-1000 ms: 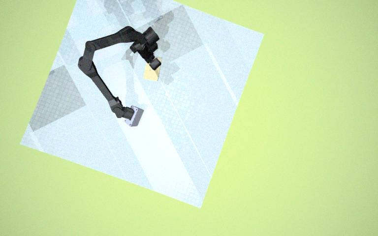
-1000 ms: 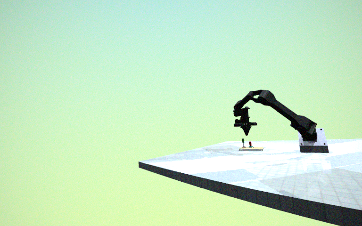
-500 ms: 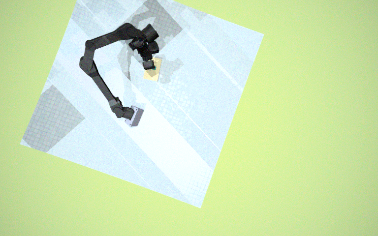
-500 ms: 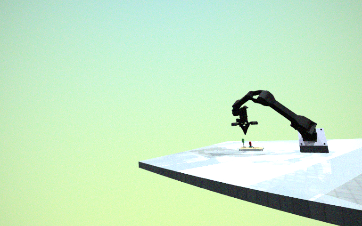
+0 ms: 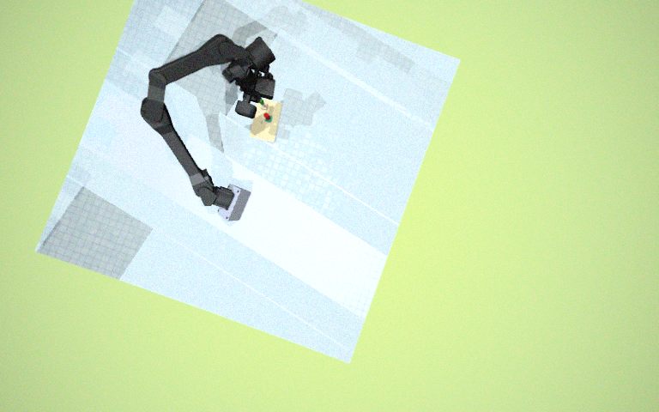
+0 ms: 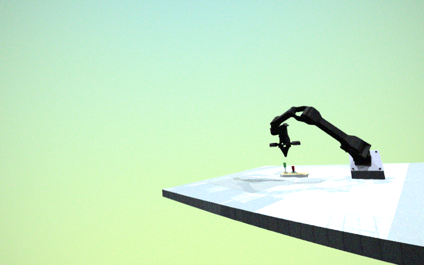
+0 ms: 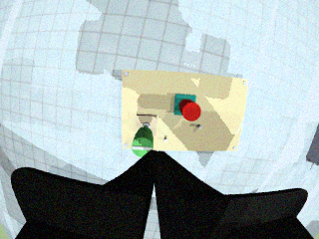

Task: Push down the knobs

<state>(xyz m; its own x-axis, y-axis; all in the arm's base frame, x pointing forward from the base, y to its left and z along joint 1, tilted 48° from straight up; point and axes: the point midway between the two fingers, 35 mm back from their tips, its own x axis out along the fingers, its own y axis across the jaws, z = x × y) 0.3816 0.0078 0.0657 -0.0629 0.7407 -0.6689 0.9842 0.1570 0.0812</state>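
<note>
Right now my gripper tip is 50 mm above the green knob, 10 mm to the right of it and 10 mm short of it. Round my gripper tip: red knob (80 mm below, 30 mm behind, 20 mm to the right).
</note>
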